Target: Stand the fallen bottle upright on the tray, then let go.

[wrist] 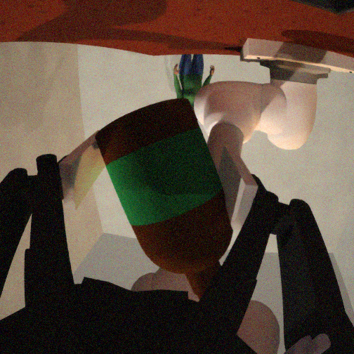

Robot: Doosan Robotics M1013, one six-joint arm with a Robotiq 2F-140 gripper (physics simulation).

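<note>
The brown bottle [167, 185] with a wide green label is between the two finger pads of my gripper [162, 153], which is shut on it. The view is upside down: the bottle's flat base points toward the table side at the top of the picture, and its neck points down toward the palm. The bottle leans somewhat in the picture, base to the left. The base shows apart from the table surface; its height above it is hard to judge. A dark edge [334, 4] at the top right corner may be part of the tray; the tray does not clearly show.
The red-brown table top [125, 30] runs across the top of the picture. The arm's pale base and links [295, 115] stand at the right, beside a pale mounting plate [290, 52]. A person [190, 82] in green and blue shows upside down in the background.
</note>
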